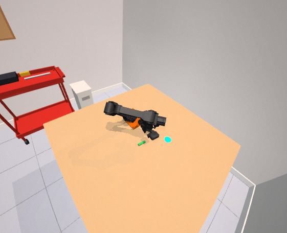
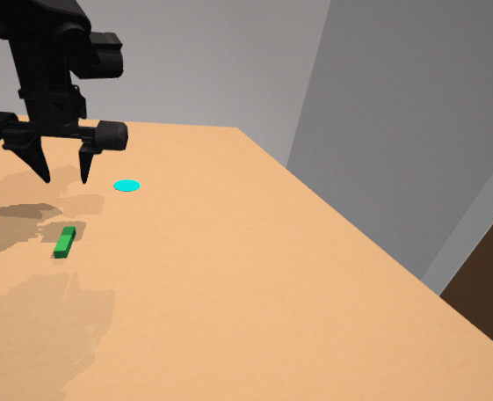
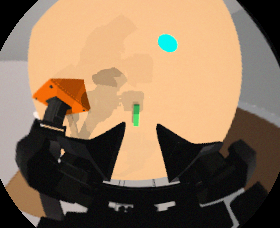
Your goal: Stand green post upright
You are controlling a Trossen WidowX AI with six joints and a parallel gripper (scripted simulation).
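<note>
Now: the green post 10 cm below my gripper tip, 3 cm to the right of it and 1 cm behind it. The rest, counted from my gripper tip: cyan circle (19 cm to the left, 11 cm below, 9 cm ahead).
</note>
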